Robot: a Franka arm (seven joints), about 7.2 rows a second.
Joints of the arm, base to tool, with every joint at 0 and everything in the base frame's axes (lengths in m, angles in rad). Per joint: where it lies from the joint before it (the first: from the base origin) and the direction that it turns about. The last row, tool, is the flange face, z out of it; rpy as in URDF.
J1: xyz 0.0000 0.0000 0.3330 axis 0 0 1
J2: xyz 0.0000 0.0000 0.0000 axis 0 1 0
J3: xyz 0.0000 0.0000 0.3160 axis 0 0 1
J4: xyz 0.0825 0.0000 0.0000 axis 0 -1 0
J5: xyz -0.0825 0.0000 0.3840 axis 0 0 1
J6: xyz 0.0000 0.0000 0.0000 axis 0 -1 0
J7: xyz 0.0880 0.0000 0.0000 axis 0 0 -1
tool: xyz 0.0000 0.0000 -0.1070 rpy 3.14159 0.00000 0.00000
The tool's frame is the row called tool.
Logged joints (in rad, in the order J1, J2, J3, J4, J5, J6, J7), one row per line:
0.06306 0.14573 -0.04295 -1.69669 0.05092 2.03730 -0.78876
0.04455 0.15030 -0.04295 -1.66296 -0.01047 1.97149 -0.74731
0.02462 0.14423 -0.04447 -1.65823 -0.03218 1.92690 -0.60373
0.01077 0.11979 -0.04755 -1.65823 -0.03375 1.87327 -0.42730
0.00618 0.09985 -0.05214 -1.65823 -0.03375 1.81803 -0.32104
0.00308 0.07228 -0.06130 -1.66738 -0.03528 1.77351 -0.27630
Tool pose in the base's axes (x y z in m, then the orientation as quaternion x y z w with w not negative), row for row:
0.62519 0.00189 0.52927 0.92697 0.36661 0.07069 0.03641
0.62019 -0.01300 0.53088 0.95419 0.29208 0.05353 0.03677
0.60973 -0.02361 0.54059 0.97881 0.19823 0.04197 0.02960
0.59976 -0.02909 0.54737 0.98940 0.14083 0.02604 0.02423
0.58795 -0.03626 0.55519 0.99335 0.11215 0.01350 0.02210
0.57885 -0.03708 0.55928 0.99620 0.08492 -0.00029 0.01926
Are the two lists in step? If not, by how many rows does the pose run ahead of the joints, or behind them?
The pose runs 1 row ahead of the joints: the pose in row i belongs to the joints in row i + 1.
